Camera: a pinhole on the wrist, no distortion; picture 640 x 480 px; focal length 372.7 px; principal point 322.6 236.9 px. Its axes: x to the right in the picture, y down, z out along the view. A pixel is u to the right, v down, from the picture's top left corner.
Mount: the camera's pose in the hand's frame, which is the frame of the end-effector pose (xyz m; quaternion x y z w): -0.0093 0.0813 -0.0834 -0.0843 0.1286 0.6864 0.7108
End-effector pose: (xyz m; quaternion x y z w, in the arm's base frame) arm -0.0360 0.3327 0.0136 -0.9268 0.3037 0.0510 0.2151
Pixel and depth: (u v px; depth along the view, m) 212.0 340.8 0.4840
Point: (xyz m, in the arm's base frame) -0.1684 0.5112 -0.3813
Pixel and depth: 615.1 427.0 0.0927
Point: -0.1812 0.2225 -0.0290
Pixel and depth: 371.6 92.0 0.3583
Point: -0.0344 0.1867 -0.3174
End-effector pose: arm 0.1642 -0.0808 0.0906 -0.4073 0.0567 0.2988 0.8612
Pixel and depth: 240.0 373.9 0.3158
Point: -0.0211 0.1053 0.2132
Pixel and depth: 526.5 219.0 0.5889
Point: -0.1522 0.5048 -0.0558
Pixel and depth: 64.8 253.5 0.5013
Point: 0.1423 0.2341 0.4898
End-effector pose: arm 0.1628 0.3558 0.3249 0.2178 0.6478 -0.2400 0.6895
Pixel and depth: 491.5 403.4 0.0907
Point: 0.2468 0.4800 0.3654
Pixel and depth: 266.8 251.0 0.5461
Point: 0.6296 0.2041 0.3489
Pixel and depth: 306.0 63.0 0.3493
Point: 0.4638 0.3263 0.1634
